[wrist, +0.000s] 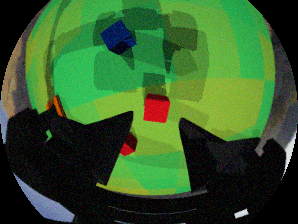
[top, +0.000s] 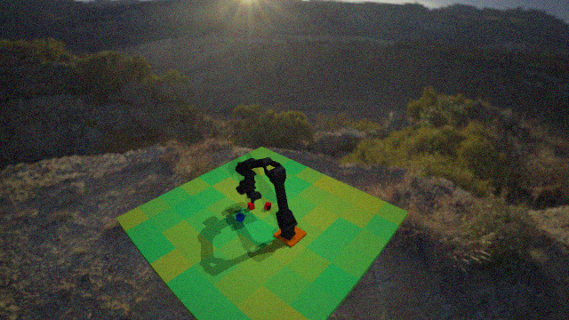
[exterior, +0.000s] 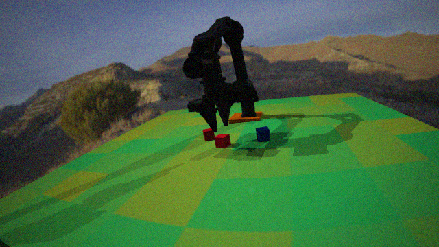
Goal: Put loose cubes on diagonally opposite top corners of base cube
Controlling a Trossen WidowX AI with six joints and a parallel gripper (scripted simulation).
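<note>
Right now my gripper tip is 20 mm past the blue cube, 120 mm to the right of it and 40 mm above it.
</note>
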